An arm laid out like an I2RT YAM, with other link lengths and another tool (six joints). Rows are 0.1 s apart.
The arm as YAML. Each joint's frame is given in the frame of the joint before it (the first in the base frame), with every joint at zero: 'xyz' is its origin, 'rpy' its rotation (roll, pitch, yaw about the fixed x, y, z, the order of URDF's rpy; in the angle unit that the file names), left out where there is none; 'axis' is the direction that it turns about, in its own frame. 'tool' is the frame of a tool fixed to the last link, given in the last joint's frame.
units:
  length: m
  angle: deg
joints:
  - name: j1
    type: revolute
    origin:
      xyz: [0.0, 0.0, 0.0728]
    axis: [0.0, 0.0, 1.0]
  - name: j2
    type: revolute
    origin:
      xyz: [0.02, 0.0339, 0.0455]
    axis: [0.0, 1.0, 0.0]
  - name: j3
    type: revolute
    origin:
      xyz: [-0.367, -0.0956, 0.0]
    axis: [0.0, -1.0, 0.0]
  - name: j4
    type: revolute
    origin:
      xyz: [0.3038, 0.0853, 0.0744]
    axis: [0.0, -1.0, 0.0]
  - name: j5
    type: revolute
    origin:
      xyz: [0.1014, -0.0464, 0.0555]
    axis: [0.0, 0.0, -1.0]
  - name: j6
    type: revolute
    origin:
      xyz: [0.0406, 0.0, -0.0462]
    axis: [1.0, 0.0, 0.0]
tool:
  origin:
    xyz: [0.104, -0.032, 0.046]
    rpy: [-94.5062, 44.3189, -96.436]
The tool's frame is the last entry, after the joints.
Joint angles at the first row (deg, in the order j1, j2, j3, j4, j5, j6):
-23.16, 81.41, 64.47, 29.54, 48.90, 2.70
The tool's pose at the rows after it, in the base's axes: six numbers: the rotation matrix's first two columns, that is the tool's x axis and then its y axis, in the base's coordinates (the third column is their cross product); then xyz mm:
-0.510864 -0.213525 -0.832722 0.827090 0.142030 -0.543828 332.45 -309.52 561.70
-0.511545 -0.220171 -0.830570 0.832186 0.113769 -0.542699 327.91 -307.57 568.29
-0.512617 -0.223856 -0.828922 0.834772 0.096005 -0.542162 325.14 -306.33 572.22
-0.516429 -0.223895 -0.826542 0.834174 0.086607 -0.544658 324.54 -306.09 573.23
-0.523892 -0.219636 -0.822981 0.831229 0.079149 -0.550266 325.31 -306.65 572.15
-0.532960 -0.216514 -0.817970 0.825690 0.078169 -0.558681 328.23 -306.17 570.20
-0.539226 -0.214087 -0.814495 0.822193 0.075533 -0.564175 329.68 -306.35 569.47
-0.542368 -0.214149 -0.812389 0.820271 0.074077 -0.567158 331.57 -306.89 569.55
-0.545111 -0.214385 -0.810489 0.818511 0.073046 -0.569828 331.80 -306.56 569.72
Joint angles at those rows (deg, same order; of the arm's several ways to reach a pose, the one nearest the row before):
-23.16, 81.41, 64.42, 32.25, 49.65, 0.25
-23.16, 81.41, 64.42, 34.48, 50.50, -1.74
-23.16, 81.43, 64.42, 35.90, 51.03, -3.03
-23.16, 81.56, 64.42, 36.58, 51.35, -3.75
-23.16, 81.84, 64.42, 36.93, 51.77, -4.27
-22.92, 82.15, 64.44, 36.93, 52.10, -4.67
-22.85, 82.37, 64.53, 36.95, 52.31, -4.99
-22.83, 82.67, 64.77, 37.04, 52.36, -5.23
-22.79, 82.67, 64.77, 37.06, 52.40, -5.45

